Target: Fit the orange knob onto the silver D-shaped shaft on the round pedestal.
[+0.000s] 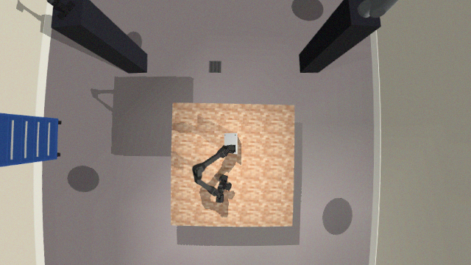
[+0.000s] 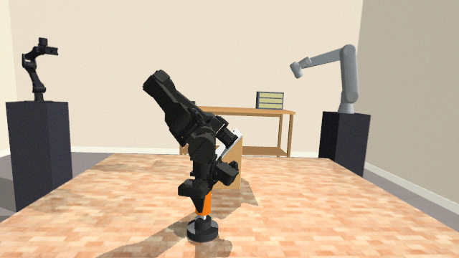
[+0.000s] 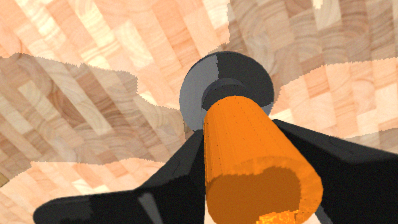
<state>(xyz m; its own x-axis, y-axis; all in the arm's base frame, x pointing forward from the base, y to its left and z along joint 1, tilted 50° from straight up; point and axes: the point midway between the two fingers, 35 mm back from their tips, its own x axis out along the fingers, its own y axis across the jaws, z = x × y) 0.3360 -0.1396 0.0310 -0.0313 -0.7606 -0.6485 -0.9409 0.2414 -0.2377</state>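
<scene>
My gripper tip is now 3 cm below the orange knob. Also, from my gripper tip: round pedestal (4 cm below).
</scene>
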